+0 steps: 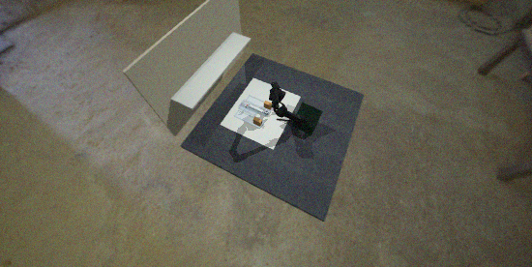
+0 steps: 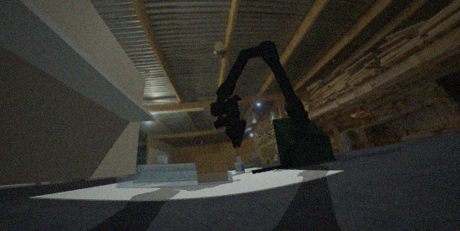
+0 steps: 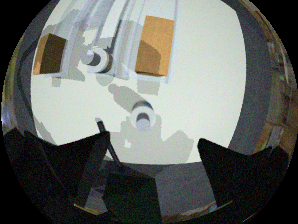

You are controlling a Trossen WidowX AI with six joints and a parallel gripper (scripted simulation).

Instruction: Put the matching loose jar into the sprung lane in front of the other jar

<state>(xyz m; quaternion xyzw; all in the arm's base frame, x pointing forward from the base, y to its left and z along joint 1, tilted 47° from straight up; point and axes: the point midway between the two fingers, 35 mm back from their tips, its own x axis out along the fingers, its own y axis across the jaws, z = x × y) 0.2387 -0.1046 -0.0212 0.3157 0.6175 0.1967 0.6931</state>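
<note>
Right now the grey mat is 140 mm ahead of my gripper tip, 40 mm to the left of it and 100 mm below it. Also, from my gripper tip: clear pusher lane (230 mm ahead, 80 mm to the left, 80 mm below); then grey shelf (590 mm ahead, 20 mm to the right, 260 mm above).
</note>
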